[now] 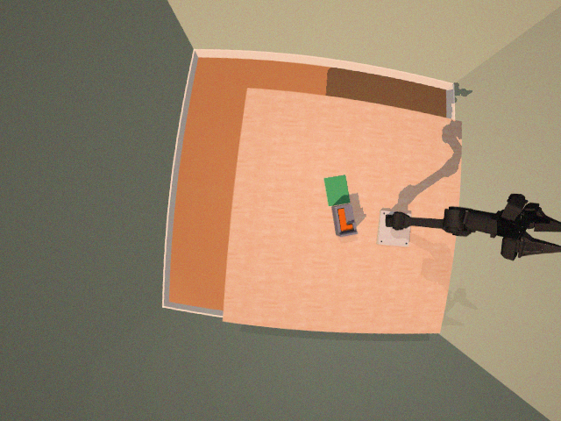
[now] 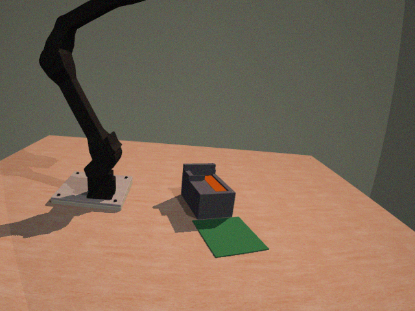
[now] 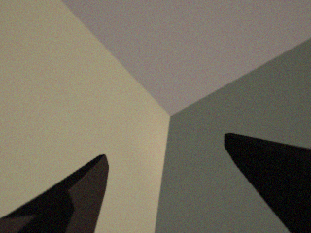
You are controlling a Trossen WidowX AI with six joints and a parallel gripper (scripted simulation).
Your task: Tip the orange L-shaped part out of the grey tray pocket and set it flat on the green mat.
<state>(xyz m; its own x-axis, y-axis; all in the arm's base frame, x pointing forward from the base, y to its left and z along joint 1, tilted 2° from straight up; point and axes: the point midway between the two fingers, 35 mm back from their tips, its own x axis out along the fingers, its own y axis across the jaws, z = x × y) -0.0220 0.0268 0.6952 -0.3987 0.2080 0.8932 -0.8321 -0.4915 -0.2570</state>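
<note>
The orange L-shaped part is 300 mm ahead of my gripper tip and 700 mm below it. From my gripper tip the other things lie so: green mat: 340 mm ahead, 160 mm to the right, 760 mm below.
</note>
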